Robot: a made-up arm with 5 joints.
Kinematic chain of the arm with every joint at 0, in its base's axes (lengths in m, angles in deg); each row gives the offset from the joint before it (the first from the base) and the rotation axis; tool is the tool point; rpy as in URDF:
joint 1: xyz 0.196 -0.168 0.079 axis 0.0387 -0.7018 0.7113
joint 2: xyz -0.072 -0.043 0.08 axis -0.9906 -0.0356 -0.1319
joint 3: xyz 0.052 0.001 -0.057 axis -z
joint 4: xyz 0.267 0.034 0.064 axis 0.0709 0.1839 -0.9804
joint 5: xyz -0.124 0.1 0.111 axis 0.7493 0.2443 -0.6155
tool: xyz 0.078 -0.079 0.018 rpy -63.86 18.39 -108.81
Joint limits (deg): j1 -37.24..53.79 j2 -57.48..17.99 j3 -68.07..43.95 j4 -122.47..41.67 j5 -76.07..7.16
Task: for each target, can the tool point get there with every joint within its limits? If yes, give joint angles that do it. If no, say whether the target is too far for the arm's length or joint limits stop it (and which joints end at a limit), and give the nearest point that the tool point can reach.
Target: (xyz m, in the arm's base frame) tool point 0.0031 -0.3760 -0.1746
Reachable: no: joint limits stop it (at a limit: joint 1, joint 2, joint 3, joint 4, joint 5) | nearest point 0.2191 -0.4330 0.0179 | short by 0.295 m
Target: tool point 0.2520 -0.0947 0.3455
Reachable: yes | joints -3.06 -10.02 -35.83 -48.72 -54.45
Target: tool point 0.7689 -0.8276 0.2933
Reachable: no: too far | nearest point 0.5060 -0.4937 0.1955 | short by 0.436 m
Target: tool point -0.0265 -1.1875 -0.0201
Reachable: no: too far | nearest point 0.2303 -0.4684 0.0981 | short by 0.773 m
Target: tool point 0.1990 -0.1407 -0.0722
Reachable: no: joint limits stop it (at a limit: joint 1, joint 2, joint 3, joint 5) | nearest point 0.3896 -0.0642 0.1425 | short by 0.297 m
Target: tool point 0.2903 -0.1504 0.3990
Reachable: yes | joints 14.61 -43.24 -26.34 3.59 -6.42
